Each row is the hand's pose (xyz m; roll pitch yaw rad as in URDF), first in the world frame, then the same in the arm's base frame.
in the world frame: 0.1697 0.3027 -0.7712 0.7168 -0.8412 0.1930
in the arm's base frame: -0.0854 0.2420 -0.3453 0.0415 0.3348 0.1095
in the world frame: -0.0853 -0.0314 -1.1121 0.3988 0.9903 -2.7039
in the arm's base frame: -0.4386 -0.0114 -0.0230 0.8135 -0.2851 -2.8177
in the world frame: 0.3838 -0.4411 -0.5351 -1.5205 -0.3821 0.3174
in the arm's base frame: 0.3653 -0.2465 0.1163 -2.2576 0.7528 -0.1451
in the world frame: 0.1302 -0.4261 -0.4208 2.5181 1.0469 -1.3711
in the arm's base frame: 0.3214 -0.0383 0.2962 1.6315 -0.0795 -2.1761
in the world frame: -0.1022 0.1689 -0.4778 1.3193 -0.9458 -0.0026
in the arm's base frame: 0.0370 0.4534 -0.0014 0.4864 0.1750 0.0910
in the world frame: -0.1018 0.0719 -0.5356 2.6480 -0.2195 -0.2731
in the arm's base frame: 0.0081 0.3598 0.0546 1.4409 0.3655 -0.6721
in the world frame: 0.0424 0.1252 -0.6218 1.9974 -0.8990 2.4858
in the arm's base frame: 0.0037 0.2714 -0.0978 -2.8208 -0.2354 1.2467
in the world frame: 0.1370 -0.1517 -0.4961 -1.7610 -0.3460 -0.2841
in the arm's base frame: 0.2106 0.1005 0.0738 -2.9313 0.3085 -0.5520
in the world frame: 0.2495 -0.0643 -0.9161 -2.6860 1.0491 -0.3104
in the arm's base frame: -0.0922 -0.1180 -0.1654 1.7900 0.4194 -2.0641
